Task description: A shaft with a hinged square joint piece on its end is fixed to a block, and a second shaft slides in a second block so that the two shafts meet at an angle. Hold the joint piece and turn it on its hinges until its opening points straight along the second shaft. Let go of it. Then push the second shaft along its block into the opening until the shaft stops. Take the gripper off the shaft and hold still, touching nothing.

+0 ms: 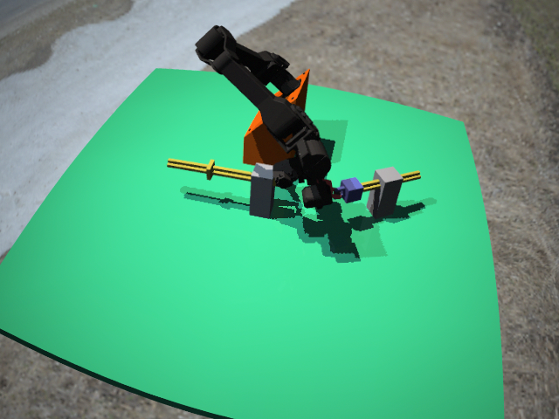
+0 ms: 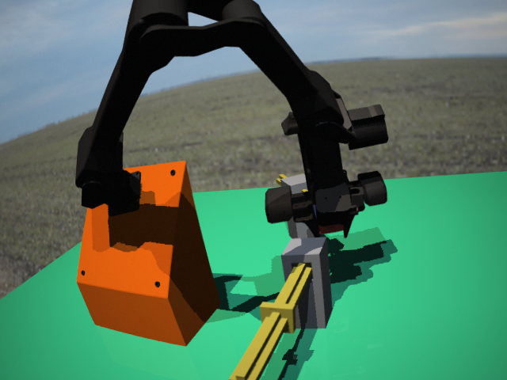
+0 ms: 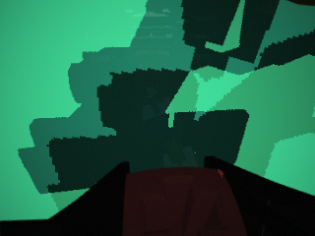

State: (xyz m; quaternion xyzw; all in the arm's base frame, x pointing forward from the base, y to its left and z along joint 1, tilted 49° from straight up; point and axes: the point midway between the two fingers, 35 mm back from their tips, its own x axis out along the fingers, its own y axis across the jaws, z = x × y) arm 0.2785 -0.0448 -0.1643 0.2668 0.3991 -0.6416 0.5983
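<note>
My gripper tip is 4 cm below the red joint piece and 1 cm to the right of it.
</note>
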